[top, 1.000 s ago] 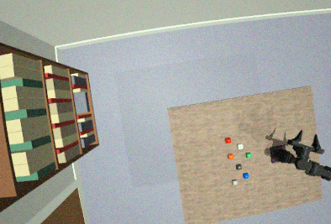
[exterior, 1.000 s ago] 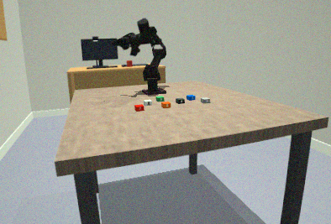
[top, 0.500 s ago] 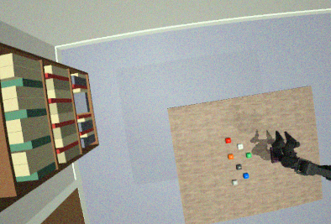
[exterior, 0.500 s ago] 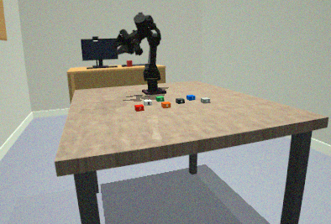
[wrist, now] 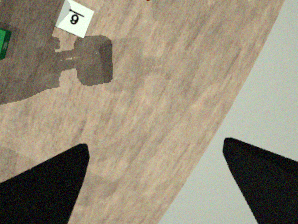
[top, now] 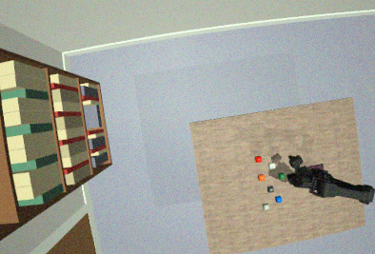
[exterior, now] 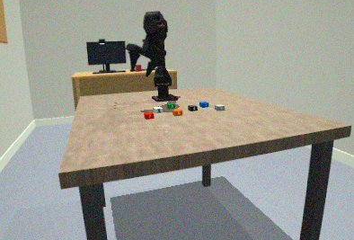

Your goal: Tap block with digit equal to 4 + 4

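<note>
Now: gripper tip 33 cm to the right of the grey block, 15 cm above it and 11 cm short of it. Round my gripper tip: green block 15 cm below, 14 cm to the left, 1 cm behind; red block 15 cm below, 14 cm ahead, 1 cm to the left; white block 15 cm below, 6 cm to the left, 5 cm ahead.
</note>
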